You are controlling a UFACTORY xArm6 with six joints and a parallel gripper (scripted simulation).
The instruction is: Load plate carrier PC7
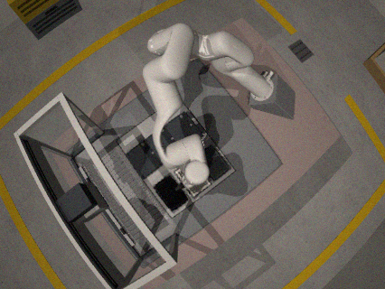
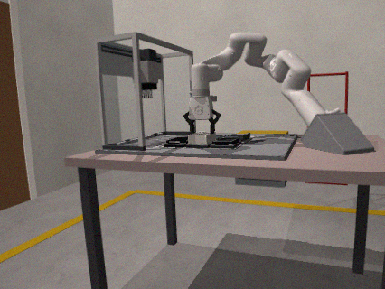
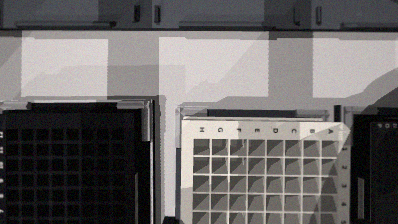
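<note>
Right now my hand is 3 cm above the pale well plate. The rest, counted from my hand: black 96-well plate: 11 cm ahead, 4 cm below, 3 cm to the right; plate carrier PC7: 18 cm to the right, 5 cm below, 4 cm behind; A1 mark: 6 cm behind, 5 cm to the right, 5 cm below.
</note>
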